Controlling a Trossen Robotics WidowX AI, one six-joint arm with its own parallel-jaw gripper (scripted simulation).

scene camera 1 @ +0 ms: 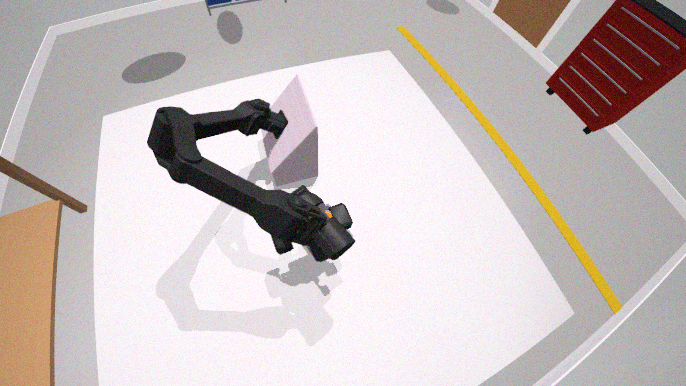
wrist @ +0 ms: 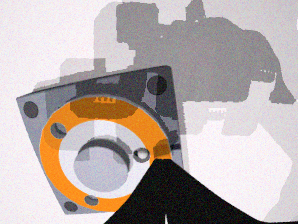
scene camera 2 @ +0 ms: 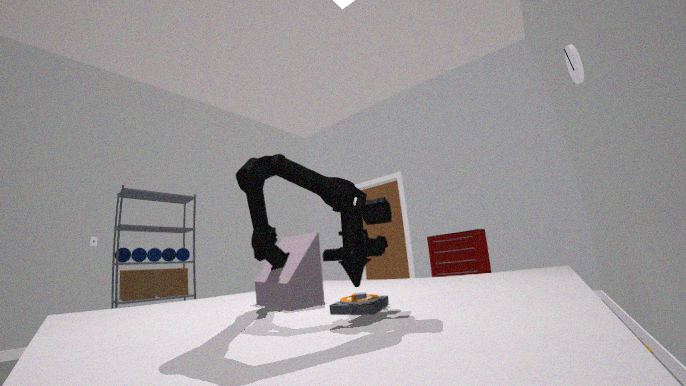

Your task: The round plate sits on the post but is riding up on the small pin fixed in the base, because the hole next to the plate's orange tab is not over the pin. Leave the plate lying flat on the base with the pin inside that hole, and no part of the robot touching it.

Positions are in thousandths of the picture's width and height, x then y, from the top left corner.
Scene:
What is the gripper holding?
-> Nothing.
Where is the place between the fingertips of the gripper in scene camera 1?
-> At 456, 618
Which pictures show the gripper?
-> Scene camera 1, the wrist view and scene camera 2: all of them.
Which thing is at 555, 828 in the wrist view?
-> The gripper.

